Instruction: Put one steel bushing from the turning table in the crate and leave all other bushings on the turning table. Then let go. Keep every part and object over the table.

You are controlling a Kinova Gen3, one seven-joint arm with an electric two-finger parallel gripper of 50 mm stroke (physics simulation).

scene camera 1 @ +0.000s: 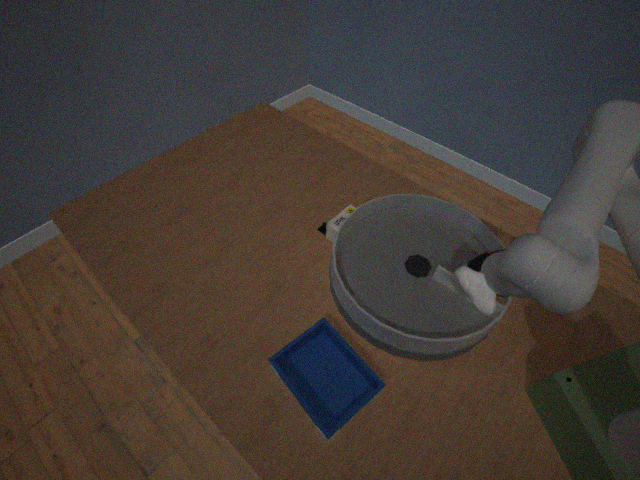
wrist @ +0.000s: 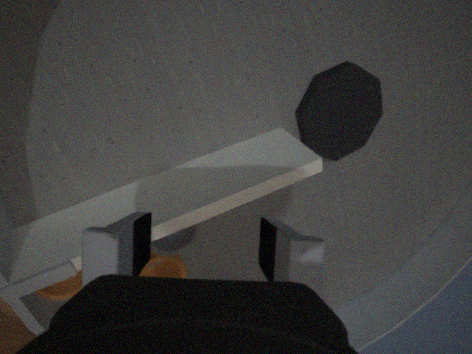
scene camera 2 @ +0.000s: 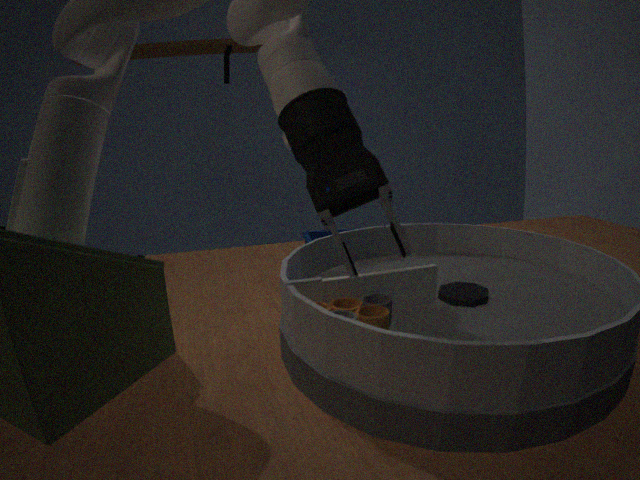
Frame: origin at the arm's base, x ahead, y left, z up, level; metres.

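Where they show: gripper, fingertip midpoint: (wrist: 205, 239) (scene camera 2: 381, 265); arm's base, link origin: (scene camera 2: 48, 245).
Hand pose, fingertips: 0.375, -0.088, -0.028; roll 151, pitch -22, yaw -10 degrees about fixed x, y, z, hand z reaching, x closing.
Things, the pixels of their top centre, and the offset from my fingertips, as dx, dy, dz. "spot": a spot on its surface instead.
- pale upright divider, surface spot: (wrist: 240, 200) (scene camera 2: 398, 270) spot: +0.023, +0.007, -0.010
- orange bushing, top centre: (wrist: 160, 278) (scene camera 2: 372, 311) -0.023, -0.043, -0.029
- blue crate, top centre: (scene camera 2: 357, 237) (scene camera 1: 325, 372) +0.085, +0.355, -0.057
- small white labelled box, surface spot: (scene camera 1: 338, 223) spot: +0.340, +0.061, -0.049
- dark hub, top centre: (wrist: 345, 114) (scene camera 2: 464, 290) (scene camera 1: 418, 264) +0.112, +0.015, -0.046
The round grey turning table (scene camera 1: 393, 336) (scene camera 2: 465, 372) has a raised rim and a pale upright divider (scene camera 2: 408, 284) (wrist: 240, 200). Beside the divider stand steel-grey bushings and orange bushings. One grey bushing (scene camera 2: 378, 300) (wrist: 172, 242) is close to the divider; another grey bushing (scene camera 2: 345, 313) is partly hidden by the rim. An orange bushing (scene camera 2: 373, 315) (wrist: 167, 266) stands near them. My gripper (scene camera 2: 379, 264) (wrist: 205, 239) is open and empty, tilted, with one fingertip close to the divider's top edge. In the first scene view the arm hides the bushings. The blue crate (scene camera 1: 296, 339) (scene camera 2: 316, 236) looks empty.
A dark green box-like object (scene camera 1: 547, 395) (scene camera 2: 93, 330) stands on the table near the turning table. A small white labelled box (scene camera 1: 338, 223) touches the turning table's far side. A dark hub (scene camera 1: 418, 265) (scene camera 2: 463, 293) (wrist: 340, 110) sits at the turning table's centre, beside the divider's inner end.
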